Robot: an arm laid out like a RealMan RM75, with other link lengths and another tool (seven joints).
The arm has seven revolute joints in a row. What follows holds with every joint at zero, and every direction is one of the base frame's. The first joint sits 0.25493 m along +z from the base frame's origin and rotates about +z. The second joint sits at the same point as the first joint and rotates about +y. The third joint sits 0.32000 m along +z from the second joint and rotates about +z. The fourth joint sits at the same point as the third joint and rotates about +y. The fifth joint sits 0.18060 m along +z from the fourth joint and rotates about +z. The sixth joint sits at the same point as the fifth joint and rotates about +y. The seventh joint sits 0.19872 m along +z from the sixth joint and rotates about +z. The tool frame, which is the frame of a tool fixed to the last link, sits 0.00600 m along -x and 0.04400 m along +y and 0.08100 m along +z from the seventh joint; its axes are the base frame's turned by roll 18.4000, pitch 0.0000 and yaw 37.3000 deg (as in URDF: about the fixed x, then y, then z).
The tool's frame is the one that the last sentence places.
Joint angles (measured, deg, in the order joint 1, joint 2, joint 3, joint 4, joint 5, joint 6, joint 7), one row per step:
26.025 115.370 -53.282 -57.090 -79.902 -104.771 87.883
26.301 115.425 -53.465 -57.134 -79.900 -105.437 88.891
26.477 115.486 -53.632 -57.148 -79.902 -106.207 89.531
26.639 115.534 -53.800 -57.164 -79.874 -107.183 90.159
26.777 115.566 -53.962 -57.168 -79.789 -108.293 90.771
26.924 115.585 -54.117 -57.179 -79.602 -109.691 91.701
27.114 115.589 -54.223 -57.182 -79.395 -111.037 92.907
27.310 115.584 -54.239 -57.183 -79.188 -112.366 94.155
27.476 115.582 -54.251 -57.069 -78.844 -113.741 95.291
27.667 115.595 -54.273 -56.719 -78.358 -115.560 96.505
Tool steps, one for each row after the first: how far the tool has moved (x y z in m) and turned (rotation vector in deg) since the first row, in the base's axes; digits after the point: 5 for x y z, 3 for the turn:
-0.00230 -0.00341 -0.00006 -1.335 0.141 0.259
-0.00383 -0.00750 -0.00026 -2.467 0.237 0.700
-0.00522 -0.01259 -0.00019 -3.707 0.339 1.302
-0.00643 -0.01831 0.00027 -4.998 0.474 1.994
-0.00786 -0.02531 0.00157 -6.668 0.709 2.742
-0.00942 -0.03171 0.00338 -8.470 0.963 3.298
-0.01080 -0.03768 0.00559 -10.219 1.214 3.785
-0.01208 -0.04380 0.00830 -11.929 1.602 4.313
-0.01324 -0.05180 0.01186 -14.076 2.187 5.055

